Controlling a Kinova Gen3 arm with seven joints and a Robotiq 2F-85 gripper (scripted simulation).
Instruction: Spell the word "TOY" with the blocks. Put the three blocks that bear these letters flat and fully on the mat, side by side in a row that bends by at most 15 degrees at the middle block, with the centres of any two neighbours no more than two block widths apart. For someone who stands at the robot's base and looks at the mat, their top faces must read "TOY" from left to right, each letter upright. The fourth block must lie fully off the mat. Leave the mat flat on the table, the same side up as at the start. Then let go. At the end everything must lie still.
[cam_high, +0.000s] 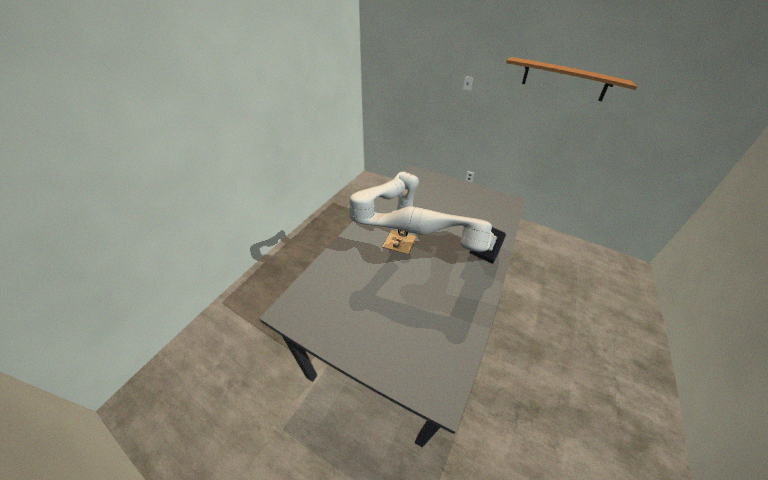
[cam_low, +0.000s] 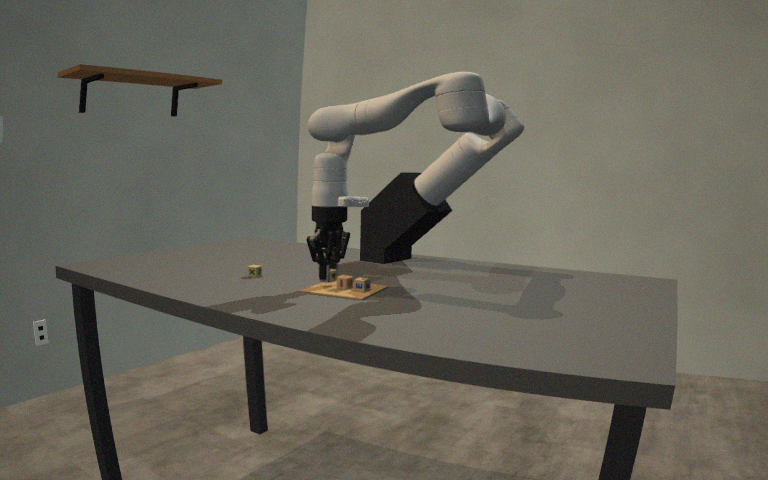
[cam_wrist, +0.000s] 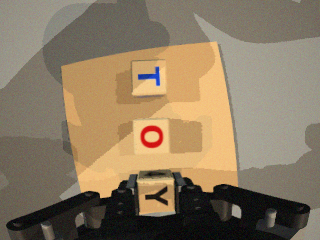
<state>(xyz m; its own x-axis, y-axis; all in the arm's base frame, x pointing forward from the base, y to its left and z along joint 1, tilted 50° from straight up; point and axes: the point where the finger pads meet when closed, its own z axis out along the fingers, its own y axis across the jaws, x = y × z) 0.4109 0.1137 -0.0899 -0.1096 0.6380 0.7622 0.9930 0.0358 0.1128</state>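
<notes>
The block lies 4 cm to the left of my hand, 2 cm below it and 1 cm behind it. Also, from my hand: tan mat (4 cm to the left, 3 cm below, 1 cm behind).
</notes>
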